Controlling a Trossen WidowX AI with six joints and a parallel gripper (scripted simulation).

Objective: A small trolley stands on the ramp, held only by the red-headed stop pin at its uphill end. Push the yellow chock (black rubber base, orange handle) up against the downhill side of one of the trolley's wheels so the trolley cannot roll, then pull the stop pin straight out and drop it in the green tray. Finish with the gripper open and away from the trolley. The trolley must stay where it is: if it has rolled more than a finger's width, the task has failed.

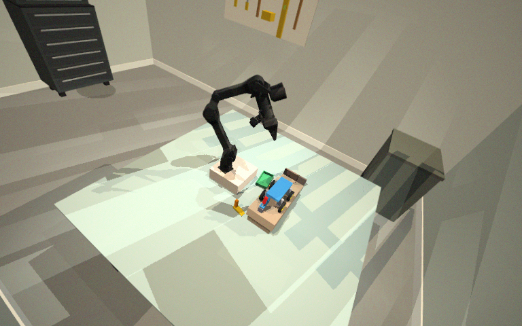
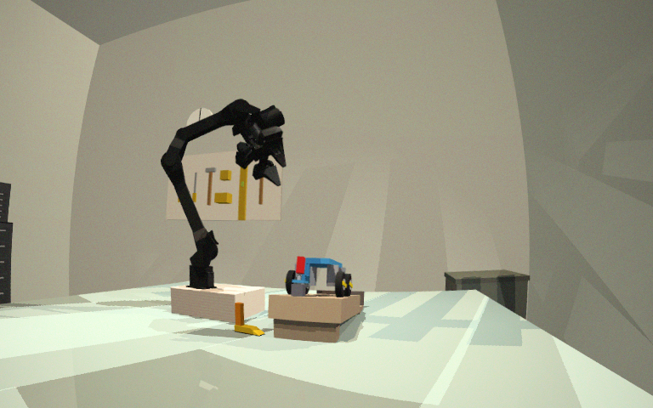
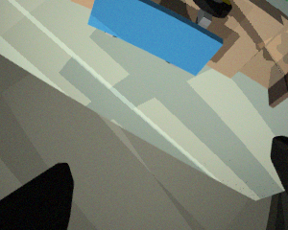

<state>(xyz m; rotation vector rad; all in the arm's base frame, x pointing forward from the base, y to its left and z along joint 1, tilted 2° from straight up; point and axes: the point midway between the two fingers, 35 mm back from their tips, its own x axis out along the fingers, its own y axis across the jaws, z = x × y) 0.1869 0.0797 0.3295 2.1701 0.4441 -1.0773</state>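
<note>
Now: the yellow chock 350 mm below my gripper tip, 190 mm to the right of it and 20 mm ahead of it. The rest, counted from my gripper tip: blue trolley: 260 mm below, 130 mm ahead, 30 mm to the right; then tan ramp: 320 mm below, 130 mm ahead, 20 mm to the right; then red-headed stop pin: 240 mm below, 140 mm to the right, 130 mm ahead.
</note>
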